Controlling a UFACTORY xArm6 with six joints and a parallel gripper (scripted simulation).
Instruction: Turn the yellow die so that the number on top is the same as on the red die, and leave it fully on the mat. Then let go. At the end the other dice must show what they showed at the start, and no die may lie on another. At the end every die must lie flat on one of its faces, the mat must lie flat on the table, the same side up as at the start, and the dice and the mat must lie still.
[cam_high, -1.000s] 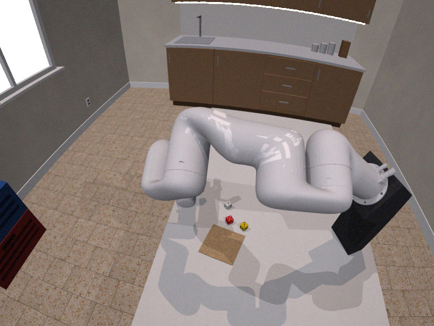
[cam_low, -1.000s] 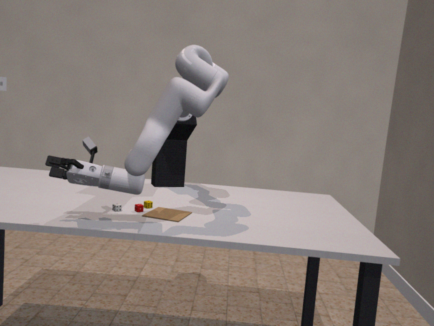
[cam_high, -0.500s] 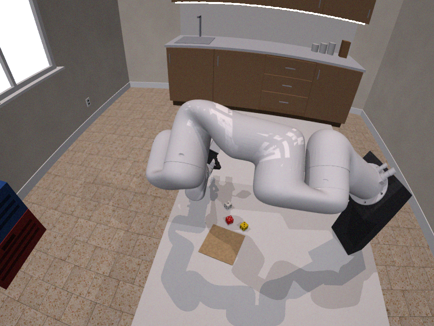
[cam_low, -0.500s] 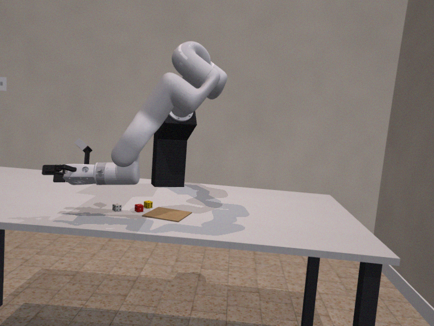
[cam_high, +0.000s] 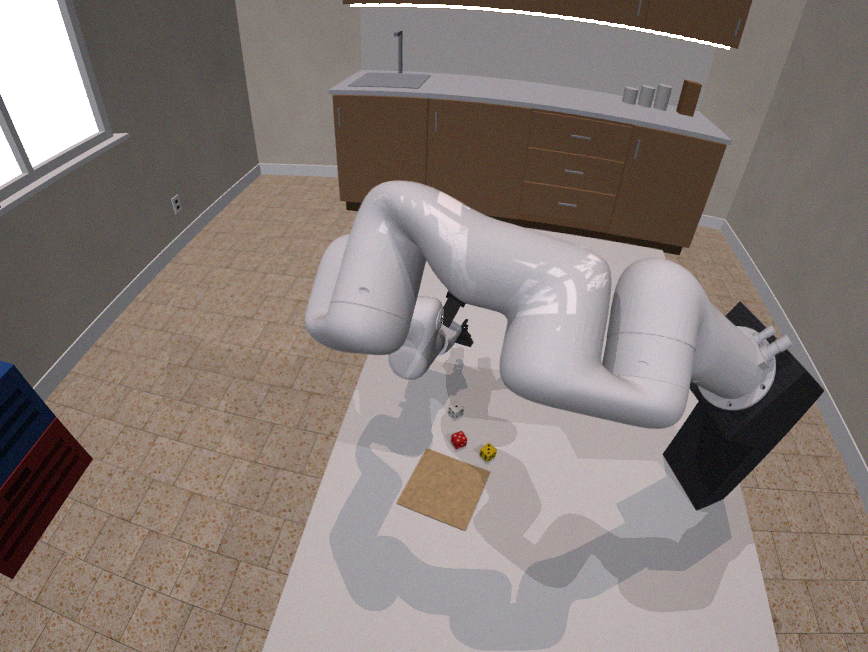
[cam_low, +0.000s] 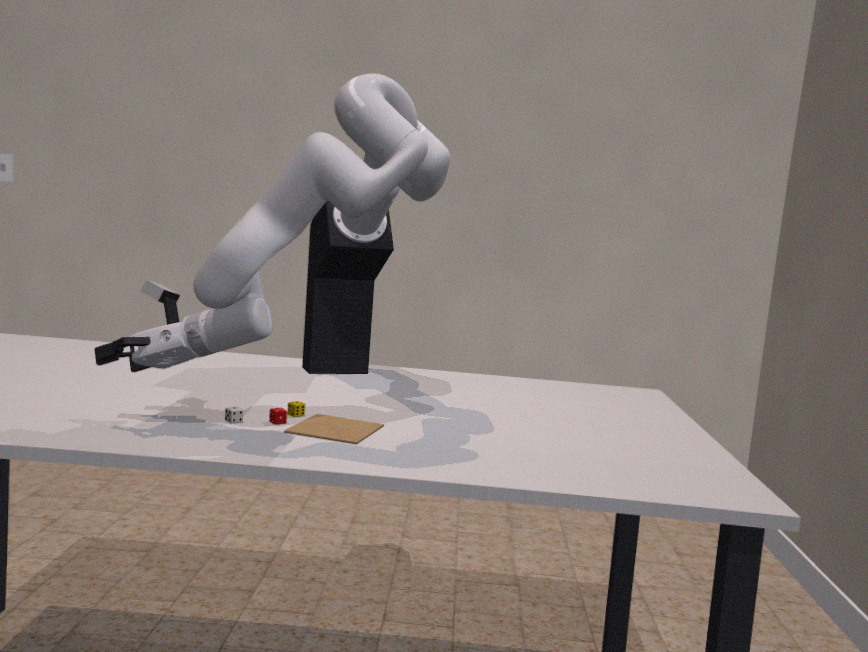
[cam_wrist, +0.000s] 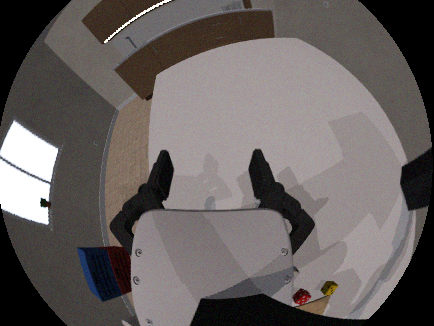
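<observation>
Now: hand 19 cm to the right of the white die, 10 cm above it and 6 cm past it. The rest, counted from my hand: red die 27 cm to the left, 10 cm below, 8 cm behind; mat 38 cm to the left, 11 cm below, 7 cm behind; yellow die 28 cm to the left, 15 cm behind, 10 cm below.
</observation>
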